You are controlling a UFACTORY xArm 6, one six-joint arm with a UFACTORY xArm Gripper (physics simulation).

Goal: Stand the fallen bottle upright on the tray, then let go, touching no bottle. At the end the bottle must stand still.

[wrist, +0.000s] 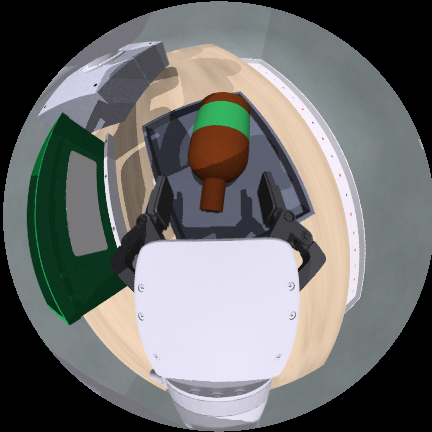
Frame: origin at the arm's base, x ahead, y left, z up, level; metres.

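Seen in the pictures: gripper, between the fingertips: [214,181].
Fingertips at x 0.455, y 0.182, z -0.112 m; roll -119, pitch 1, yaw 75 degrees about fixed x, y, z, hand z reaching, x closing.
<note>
Offsets run from my fingertips to a thing's top centre. "pt": to the spot under its first point. Level surfaces: height alone.
The brown bottle @[dx -0.049, dy +0.018, dz +0.004 m] [219,150] with a green band lies on its side over the dark grey-blue tray @[pt dx -0.040, dy +0.091, dz -0.070 m] [265,155]. Its base is toward the tray's far rim, and its neck points toward my gripper [215,177]. The base end overlaps the far rim in this view; whether it rests on it I cannot tell. My gripper is open, with one finger on each side of the neck in the view and a gap on both sides. Nothing is held. The near part of the tray is hidden behind the gripper body.
A green open box @[pt dx -0.035, dy -0.175, dz +0.072 m] [50,200] stands to the left of the tray. A grey block-shaped object [120,90] is at the upper left. A white strip with small coloured dots [345,190] runs along the right edge of the wooden table @[dz -0.075 m] [325,240].
</note>
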